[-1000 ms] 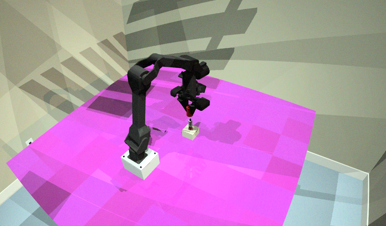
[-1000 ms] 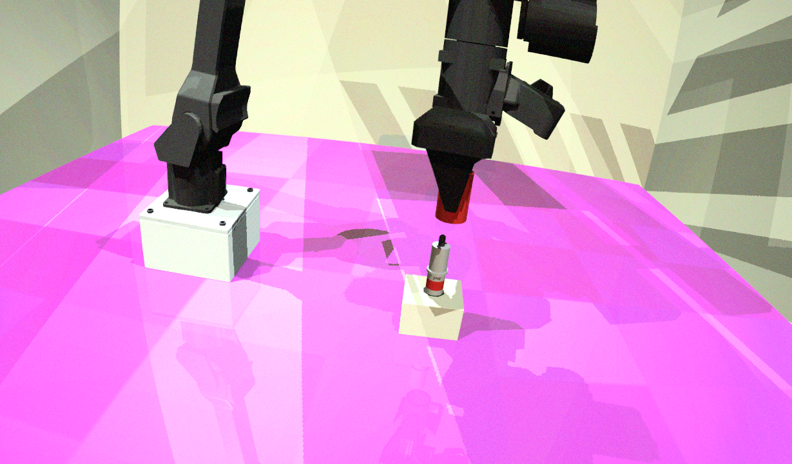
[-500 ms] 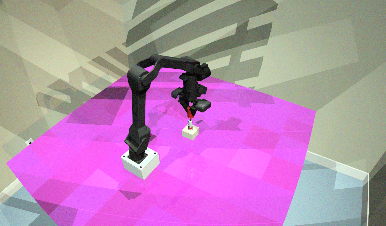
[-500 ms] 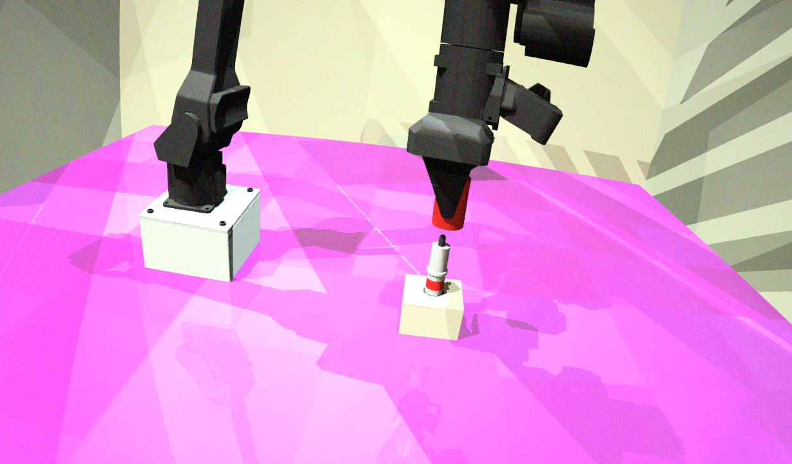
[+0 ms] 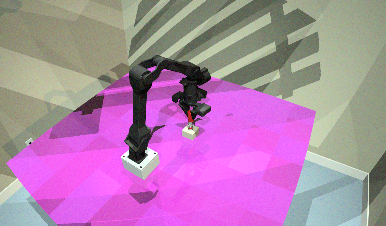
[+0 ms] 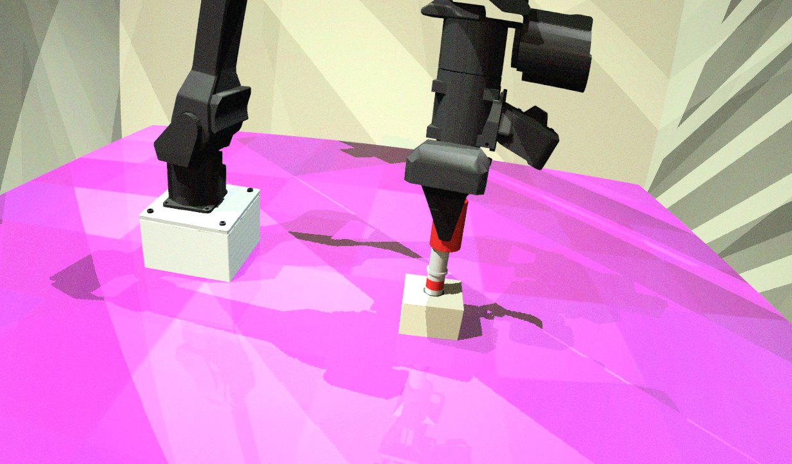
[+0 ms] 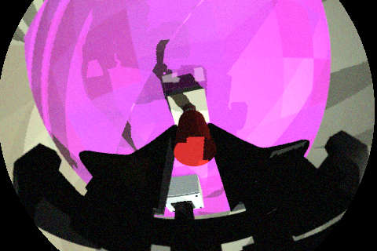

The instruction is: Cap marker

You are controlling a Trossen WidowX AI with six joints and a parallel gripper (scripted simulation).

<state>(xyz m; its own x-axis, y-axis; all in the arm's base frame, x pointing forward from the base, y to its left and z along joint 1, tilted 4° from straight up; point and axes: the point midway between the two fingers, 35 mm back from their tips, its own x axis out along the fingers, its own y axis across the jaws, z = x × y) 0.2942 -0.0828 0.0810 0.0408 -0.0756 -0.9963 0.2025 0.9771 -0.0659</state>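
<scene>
My gripper tip is 90 mm above the cream holder block. The rest, counted from my gripper tip: red cap: 10 mm above.
</scene>
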